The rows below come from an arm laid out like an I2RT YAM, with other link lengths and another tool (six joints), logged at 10 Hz.
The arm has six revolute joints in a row. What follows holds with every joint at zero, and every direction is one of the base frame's. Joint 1 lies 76.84 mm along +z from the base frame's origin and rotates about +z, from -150 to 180 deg. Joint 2 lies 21 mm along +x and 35.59 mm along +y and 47.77 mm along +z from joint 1 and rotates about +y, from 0 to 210 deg. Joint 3 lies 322.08 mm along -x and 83.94 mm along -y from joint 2 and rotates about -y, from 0 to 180 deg. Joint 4 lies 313.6 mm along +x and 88.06 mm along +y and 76.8 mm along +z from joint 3 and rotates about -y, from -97 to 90 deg. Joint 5 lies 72.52 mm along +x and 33.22 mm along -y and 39.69 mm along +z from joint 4 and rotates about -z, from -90 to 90 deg. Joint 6 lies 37.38 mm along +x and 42.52 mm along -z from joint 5 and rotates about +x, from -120 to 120 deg. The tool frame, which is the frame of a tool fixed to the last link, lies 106 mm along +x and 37 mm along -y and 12 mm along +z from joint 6; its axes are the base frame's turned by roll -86.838, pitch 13.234 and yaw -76.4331 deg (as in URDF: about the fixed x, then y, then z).
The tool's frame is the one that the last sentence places.
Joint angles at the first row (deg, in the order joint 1, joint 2, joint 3, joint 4, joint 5, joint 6):
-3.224 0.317 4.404 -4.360 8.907 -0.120
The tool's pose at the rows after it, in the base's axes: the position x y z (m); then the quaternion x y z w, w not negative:
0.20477, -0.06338, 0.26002, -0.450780, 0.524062, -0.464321, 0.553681
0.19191, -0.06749, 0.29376, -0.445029, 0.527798, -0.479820, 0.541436
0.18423, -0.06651, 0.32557, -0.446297, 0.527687, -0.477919, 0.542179
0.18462, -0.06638, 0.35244, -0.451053, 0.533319, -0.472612, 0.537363
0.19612, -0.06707, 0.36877, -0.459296, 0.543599, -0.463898, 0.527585
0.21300, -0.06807, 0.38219, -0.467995, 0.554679, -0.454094, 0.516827
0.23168, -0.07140, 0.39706, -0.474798, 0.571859, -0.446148, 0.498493
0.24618, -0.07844, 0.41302, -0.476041, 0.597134, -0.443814, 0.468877
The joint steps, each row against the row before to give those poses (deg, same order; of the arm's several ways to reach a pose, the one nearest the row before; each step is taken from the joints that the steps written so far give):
-0.004 0.547 4.043 -2.863 0.171 -3.891
0.000 1.397 6.034 -4.264 2.164 -1.027
0.002 2.712 6.141 -3.560 -0.239 0.066
0.005 4.589 5.727 -2.319 -0.061 0.021
-0.003 5.750 4.196 -0.567 0.019 -0.043
-0.002 6.205 3.935 -0.045 0.020 -0.022
0.002 6.777 4.962 -1.137 0.986 -0.044
0.001 6.294 5.878 -3.147 2.711 0.022

